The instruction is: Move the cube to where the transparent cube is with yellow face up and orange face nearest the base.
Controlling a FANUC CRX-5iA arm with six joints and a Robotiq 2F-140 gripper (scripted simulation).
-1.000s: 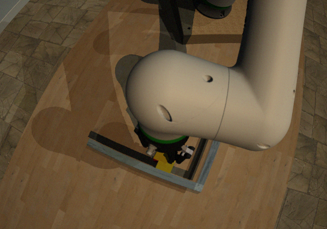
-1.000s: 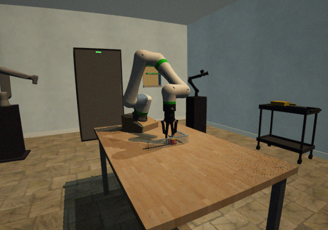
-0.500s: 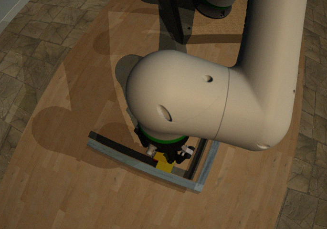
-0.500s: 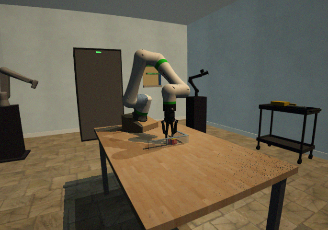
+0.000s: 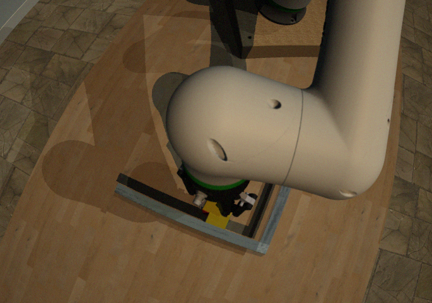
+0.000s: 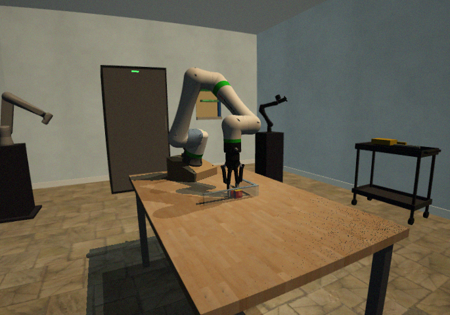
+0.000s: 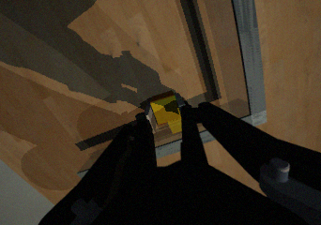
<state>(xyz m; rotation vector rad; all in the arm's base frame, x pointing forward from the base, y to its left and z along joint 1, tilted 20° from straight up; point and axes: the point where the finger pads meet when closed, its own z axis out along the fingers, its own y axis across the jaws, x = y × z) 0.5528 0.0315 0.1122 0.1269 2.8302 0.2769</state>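
The transparent cube is 2 cm to the left of my hand, 2 cm below it and 2 cm ahead of it. The rest, counted from my hand: grey frame: 12 cm to the left, 6 cm behind, 1 cm above.
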